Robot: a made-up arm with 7 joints.
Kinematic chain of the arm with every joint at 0, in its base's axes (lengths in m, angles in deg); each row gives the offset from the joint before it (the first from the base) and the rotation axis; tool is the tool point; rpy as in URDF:
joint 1: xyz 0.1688 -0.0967 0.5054 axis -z
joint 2: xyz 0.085 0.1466 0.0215 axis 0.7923 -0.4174 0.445
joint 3: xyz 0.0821 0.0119 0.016 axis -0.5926 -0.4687 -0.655
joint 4: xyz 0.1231 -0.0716 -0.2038 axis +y
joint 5: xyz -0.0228 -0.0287 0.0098 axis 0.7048 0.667 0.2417
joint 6: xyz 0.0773 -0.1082 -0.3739 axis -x
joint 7: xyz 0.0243 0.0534 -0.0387 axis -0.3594 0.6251 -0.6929
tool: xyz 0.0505 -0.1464 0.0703 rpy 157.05 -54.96 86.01
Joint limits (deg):
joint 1: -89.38..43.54
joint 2: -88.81..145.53
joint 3: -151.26..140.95
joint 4: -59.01..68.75
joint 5: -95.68..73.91
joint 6: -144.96..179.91
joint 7: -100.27..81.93
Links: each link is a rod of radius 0.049 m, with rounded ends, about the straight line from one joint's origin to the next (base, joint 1, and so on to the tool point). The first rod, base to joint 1, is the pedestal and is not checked.
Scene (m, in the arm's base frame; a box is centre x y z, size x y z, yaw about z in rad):
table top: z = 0
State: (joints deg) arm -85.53 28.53 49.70 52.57 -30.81 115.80 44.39
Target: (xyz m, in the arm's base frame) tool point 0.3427 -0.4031 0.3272
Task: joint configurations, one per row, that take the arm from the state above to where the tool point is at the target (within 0.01 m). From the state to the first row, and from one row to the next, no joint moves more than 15 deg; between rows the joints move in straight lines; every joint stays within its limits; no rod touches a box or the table.
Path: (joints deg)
1: -73.27 22.90 53.85 54.99 -32.08 120.36 46.73
2: -61.01 17.28 58.00 57.41 -33.34 124.92 49.08
3: -48.75 11.65 62.15 59.82 -34.61 129.48 51.42
4: -36.50 6.02 66.30 62.24 -35.88 134.04 53.77
5: -24.24 0.39 70.45 64.66 -37.14 138.60 56.11

